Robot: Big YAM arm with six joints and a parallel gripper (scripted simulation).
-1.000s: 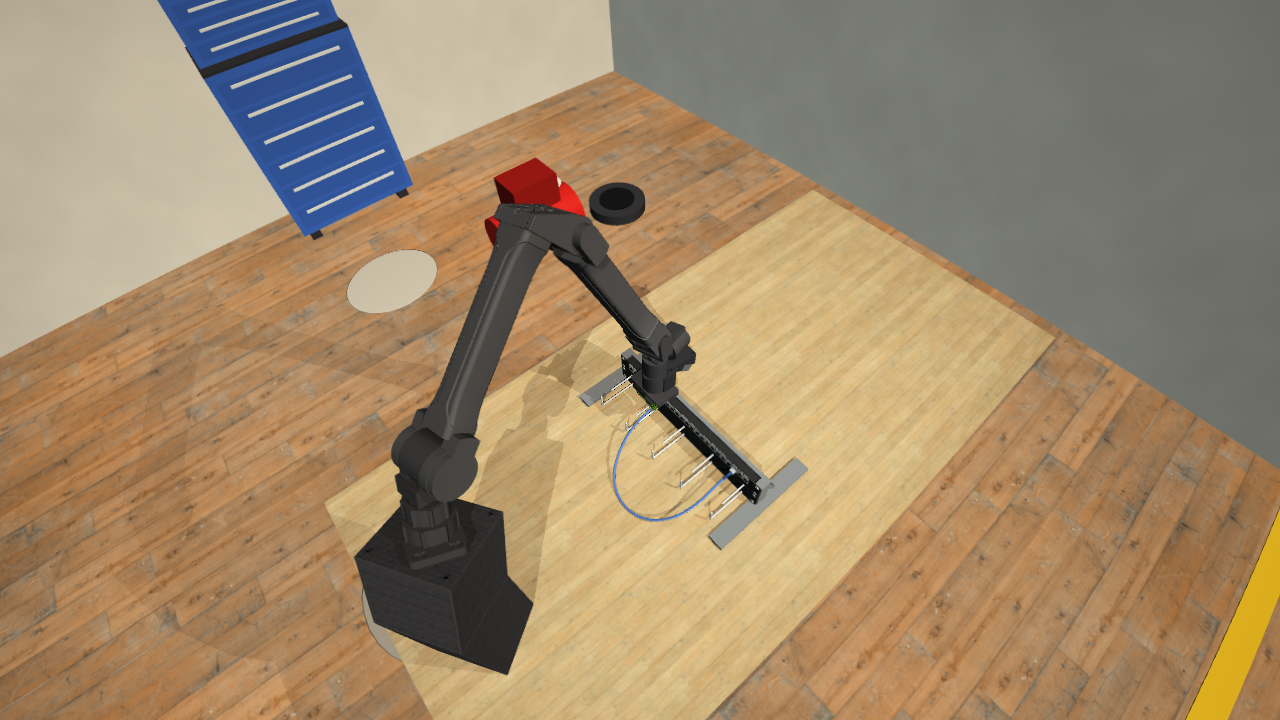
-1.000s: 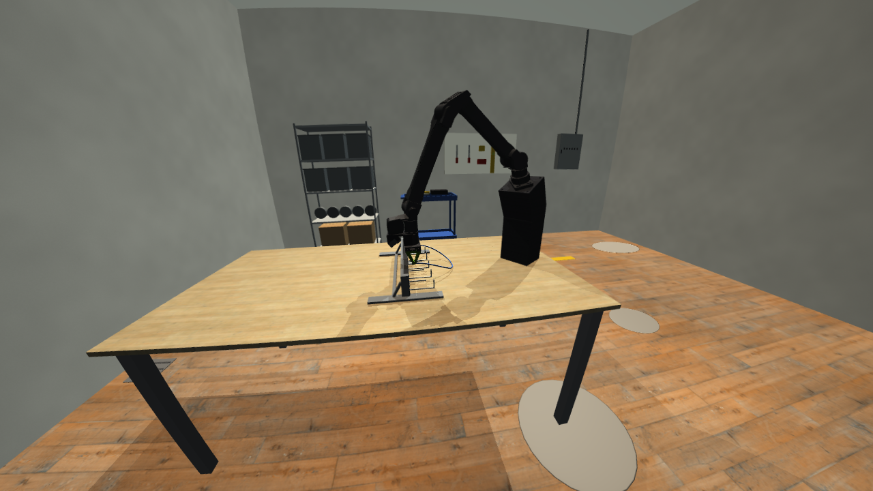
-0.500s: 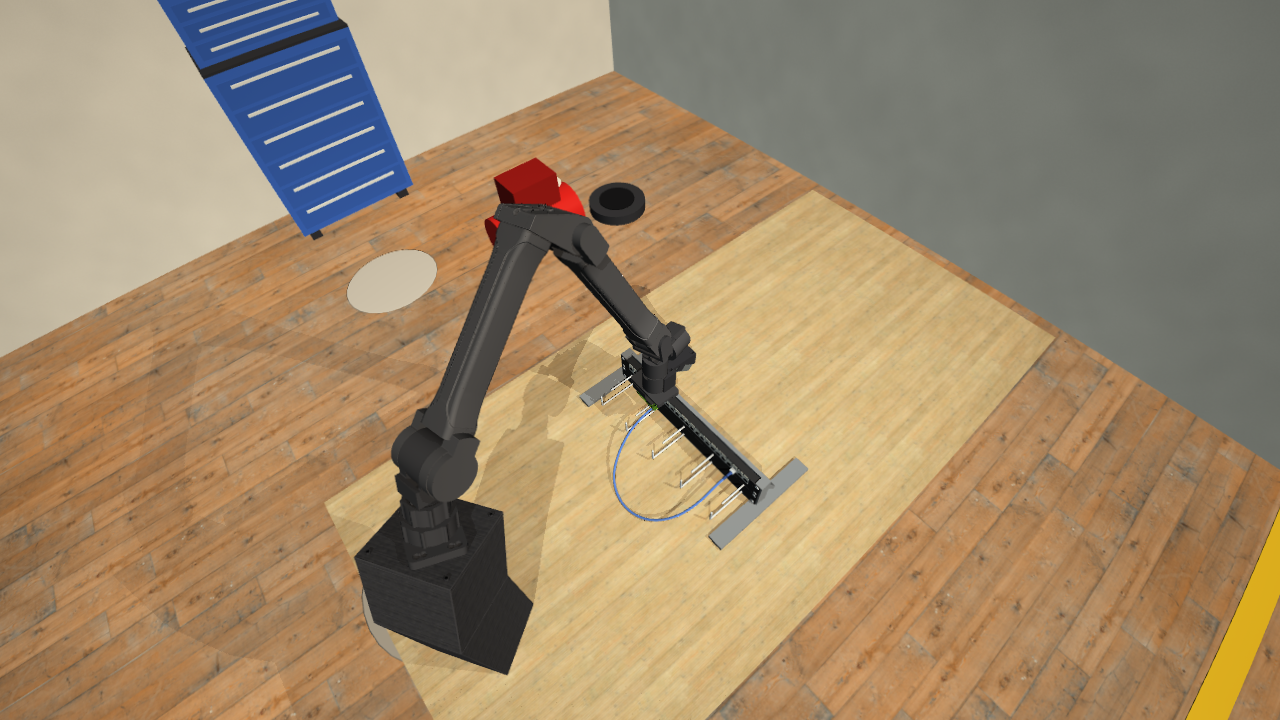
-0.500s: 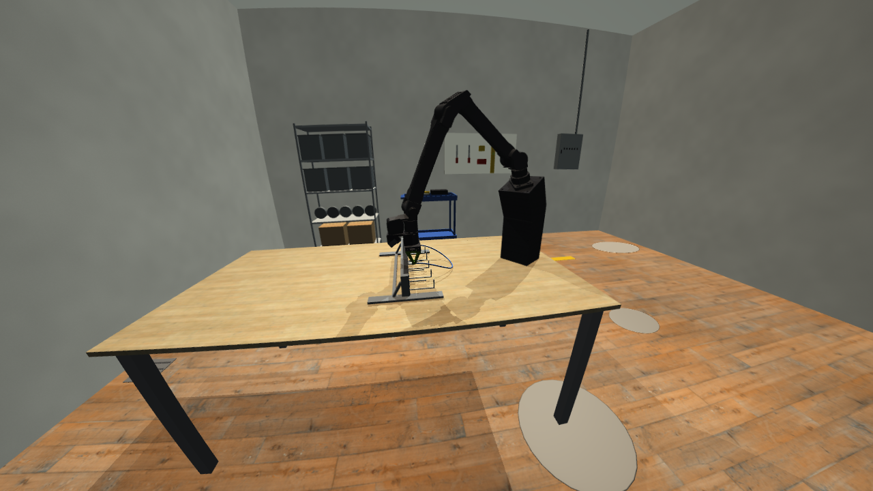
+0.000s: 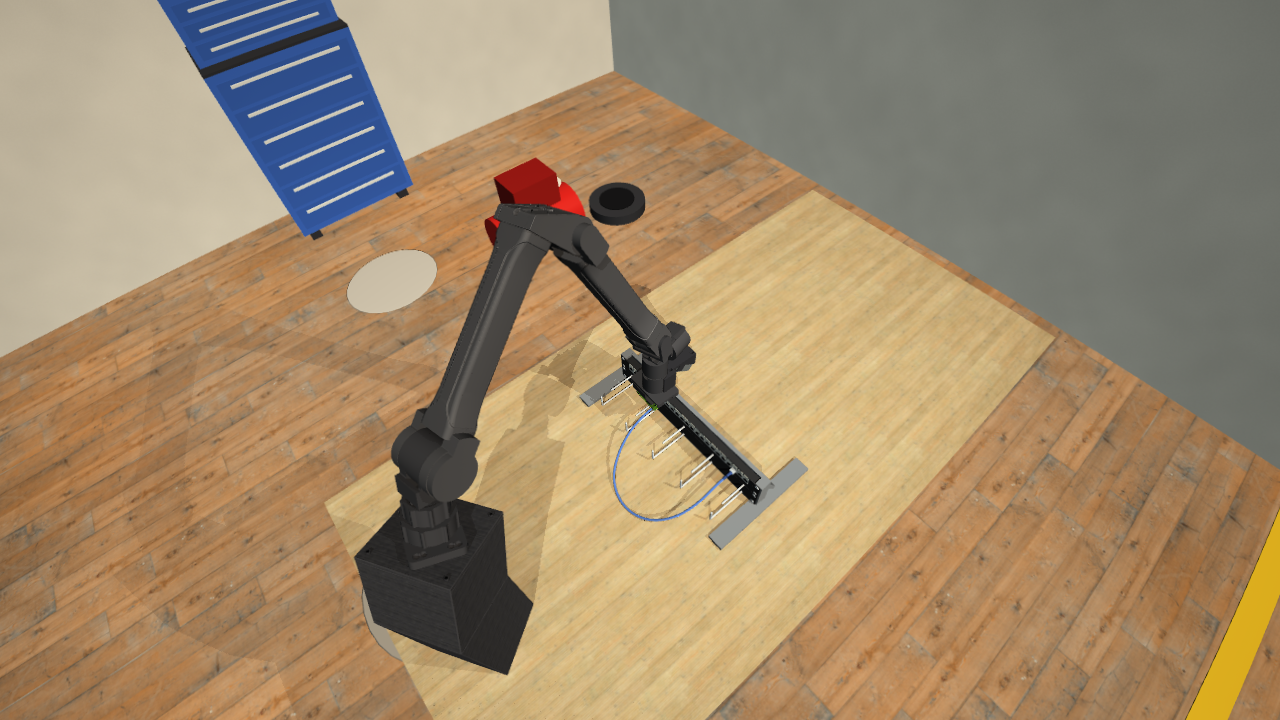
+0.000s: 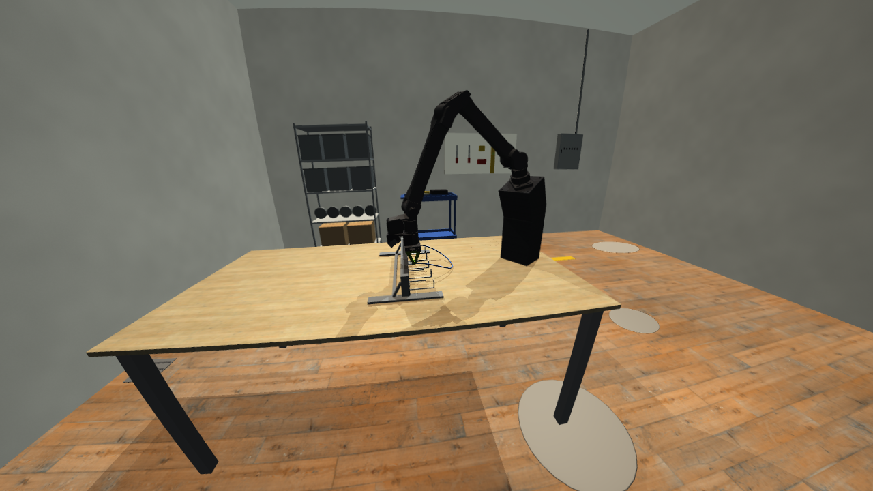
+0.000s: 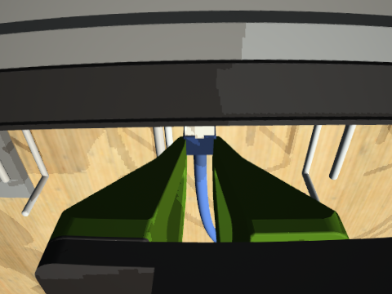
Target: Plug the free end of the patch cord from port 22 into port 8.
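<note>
My gripper is now 2 cm short of the cord plug and 1 cm to the right of it.
</note>
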